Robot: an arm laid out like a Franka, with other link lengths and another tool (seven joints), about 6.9 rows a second.
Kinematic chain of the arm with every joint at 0, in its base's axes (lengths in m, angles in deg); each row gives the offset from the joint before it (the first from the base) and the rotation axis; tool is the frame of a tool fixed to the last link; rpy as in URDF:
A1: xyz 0 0 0.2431 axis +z
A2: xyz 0 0 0 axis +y
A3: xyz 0 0 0.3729 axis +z
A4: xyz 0.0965 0 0 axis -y
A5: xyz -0.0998 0 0.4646 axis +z
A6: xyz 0 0 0 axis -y
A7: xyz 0.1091 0 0 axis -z
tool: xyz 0.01 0.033 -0.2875 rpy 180 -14.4 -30.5
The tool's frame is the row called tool.
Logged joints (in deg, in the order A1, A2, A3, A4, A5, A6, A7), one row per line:
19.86 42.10 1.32 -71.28 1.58 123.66 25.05
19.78 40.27 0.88 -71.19 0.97 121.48 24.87
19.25 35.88 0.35 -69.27 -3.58 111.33 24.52
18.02 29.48 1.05 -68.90 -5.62 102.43 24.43
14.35 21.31 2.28 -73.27 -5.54 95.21 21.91
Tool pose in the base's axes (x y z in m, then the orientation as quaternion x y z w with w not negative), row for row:
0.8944 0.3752 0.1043 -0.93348 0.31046 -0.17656 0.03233
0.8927 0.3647 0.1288 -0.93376 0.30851 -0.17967 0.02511
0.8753 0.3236 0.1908 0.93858 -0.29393 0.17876 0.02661
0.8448 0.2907 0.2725 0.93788 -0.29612 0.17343 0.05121
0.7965 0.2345 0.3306 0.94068 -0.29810 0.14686 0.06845
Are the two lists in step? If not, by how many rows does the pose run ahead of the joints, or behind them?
They are in step.
